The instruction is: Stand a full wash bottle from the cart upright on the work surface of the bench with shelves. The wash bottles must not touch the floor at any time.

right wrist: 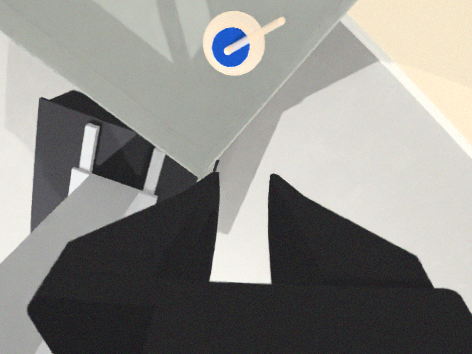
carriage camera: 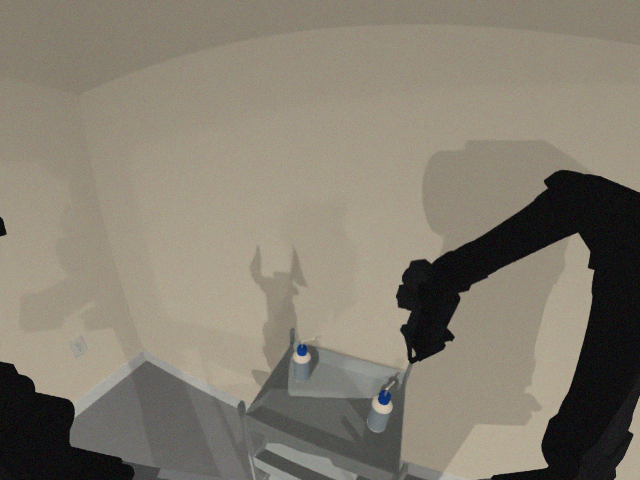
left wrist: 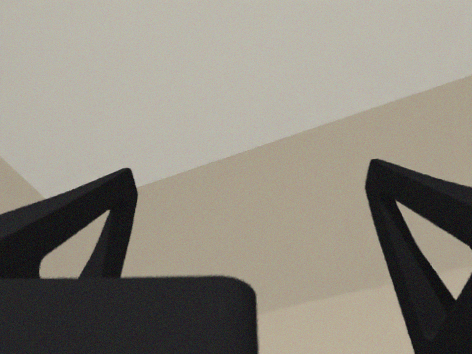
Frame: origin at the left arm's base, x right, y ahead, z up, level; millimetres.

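Seen in the pictures: left gripper, fingertip midpoint: (left wrist: 249, 177); right gripper, fingertip midpoint: (right wrist: 244, 186) (carriage camera: 413, 360).
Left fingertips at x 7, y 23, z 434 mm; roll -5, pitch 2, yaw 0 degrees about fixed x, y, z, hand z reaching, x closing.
Note:
Offsets run from my left fingertips to a thing's top centre. Level surfaces: height alone.
Two wash bottles with blue caps stand upright on the top of a grey cart (carriage camera: 320, 413) (right wrist: 150, 100). One bottle @(dx +306, dy +480, dz -604 mm) (carriage camera: 301, 367) is at the back left. The other bottle @(dx +550, dy +311, dz -604 mm) (carriage camera: 379, 415) (right wrist: 231, 47) is nearer the front right, seen from above in the right wrist view. My right gripper (carriage camera: 412, 357) (right wrist: 244, 186) is shut to a narrow gap with nothing between its fingers. It hangs above and beyond the right side of the cart, apart from the bottles. My left gripper (left wrist: 249, 177) is wide open and empty, facing wall and ceiling. The bench with shelves does not show.
A beige wall (carriage camera: 206, 206) rises behind the cart, with a wall socket @(dx -975, dy +683, dz -984 mm) (carriage camera: 78, 346) at the left. Grey floor @(dz -1441 mm) (carriage camera: 139, 408) shows left of the cart. The cart's lower shelf @(dz -1044 mm) (carriage camera: 305, 459) shows below. Dark robot parts (right wrist: 55, 150) show beside the cart in the right wrist view.

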